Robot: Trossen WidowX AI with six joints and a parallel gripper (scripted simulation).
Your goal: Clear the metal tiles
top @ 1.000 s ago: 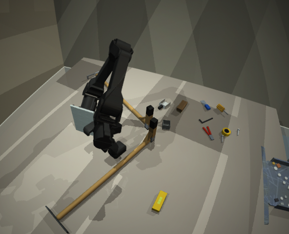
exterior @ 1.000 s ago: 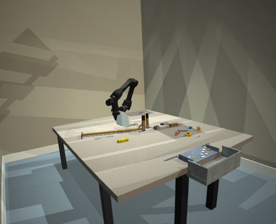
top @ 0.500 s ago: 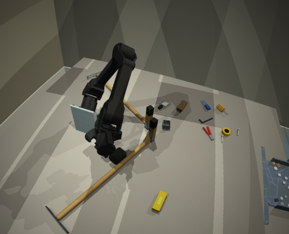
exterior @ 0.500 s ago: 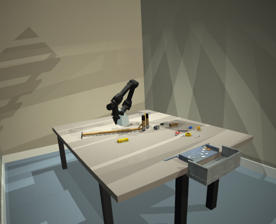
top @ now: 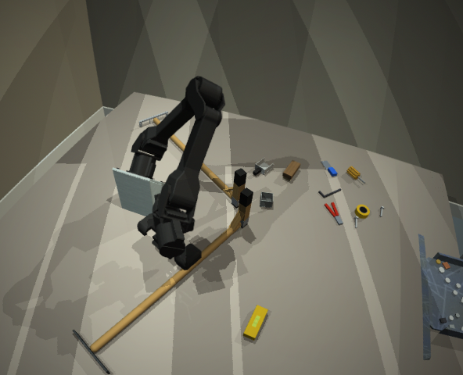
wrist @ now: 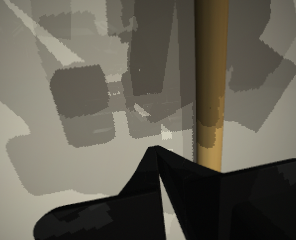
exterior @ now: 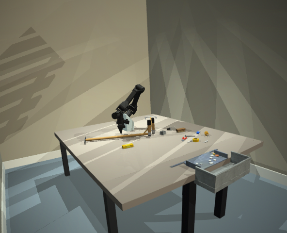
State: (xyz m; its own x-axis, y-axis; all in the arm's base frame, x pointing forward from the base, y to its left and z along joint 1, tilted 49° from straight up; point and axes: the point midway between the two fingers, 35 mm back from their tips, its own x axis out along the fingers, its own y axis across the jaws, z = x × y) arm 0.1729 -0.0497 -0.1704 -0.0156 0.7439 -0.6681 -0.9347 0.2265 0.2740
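My gripper tip is 50 mm to the left of the long scraper, 40 mm short of it and 30 mm below it. Also, from my gripper tip: small grey box (330 mm to the left, 190 mm ahead, 20 mm below); yellow spirit level (280 mm ahead, 90 mm to the right, 20 mm below); rake (440 mm to the left, 140 mm behind, 30 mm above).
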